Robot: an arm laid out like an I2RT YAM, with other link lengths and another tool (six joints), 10 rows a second.
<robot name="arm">
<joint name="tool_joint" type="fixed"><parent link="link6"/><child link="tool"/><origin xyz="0.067 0 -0.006" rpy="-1.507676 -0.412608 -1.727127"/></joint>
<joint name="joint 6" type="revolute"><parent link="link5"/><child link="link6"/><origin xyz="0.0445 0 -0.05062" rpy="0 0 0"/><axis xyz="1 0 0"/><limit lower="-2.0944" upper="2.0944"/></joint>
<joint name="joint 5" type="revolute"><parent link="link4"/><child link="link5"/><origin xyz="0.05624 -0.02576 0.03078" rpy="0 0 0"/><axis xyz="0 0 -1"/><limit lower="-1.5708" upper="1.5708"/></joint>
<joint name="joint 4" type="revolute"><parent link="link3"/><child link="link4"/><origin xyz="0.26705 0.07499 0.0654" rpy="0 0 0"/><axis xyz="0 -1 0"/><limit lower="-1.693" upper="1.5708"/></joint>
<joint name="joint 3" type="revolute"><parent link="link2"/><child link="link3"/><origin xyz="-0.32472 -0.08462 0" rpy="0 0 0"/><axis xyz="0 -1 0"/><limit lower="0" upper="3.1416"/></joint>
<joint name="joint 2" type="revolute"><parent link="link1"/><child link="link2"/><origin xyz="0.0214 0.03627 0.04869" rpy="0 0 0"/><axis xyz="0 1 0"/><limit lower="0" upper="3.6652"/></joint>
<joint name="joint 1" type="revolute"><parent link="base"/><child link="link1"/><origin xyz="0 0 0.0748" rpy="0 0 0"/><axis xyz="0 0 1"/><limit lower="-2.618" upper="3.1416"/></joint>
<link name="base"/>
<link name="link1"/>
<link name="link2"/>
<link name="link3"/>
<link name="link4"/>
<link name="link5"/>
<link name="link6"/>
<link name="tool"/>
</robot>
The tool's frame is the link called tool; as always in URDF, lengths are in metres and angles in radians.
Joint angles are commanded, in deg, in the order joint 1, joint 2, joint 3, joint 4, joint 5, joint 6. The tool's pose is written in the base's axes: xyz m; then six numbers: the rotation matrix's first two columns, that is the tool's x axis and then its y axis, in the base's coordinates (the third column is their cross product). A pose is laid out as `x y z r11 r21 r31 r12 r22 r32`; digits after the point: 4 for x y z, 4 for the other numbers.
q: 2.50 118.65 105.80 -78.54 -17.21 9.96
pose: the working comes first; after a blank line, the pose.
Where each joint sits with the arm in this pose, in the base's axes (m; each line is computed from the numbers above, not from the rounded line before):
joint 1: 0.0000 0.0000 0.0748
joint 2: 0.0198 0.0372 0.1235
joint 3: 0.1790 -0.0406 0.4085
joint 4: 0.4504 0.0463 0.4128
joint 5: 0.4809 0.0219 0.3559
joint 6: 0.4287 0.0328 0.3146
the tool: 0.4204 0.0532 0.2511

0.4204 0.0532 0.2511 0.2764 -0.9487 -0.1537 -0.9610 -0.2723 -0.0477
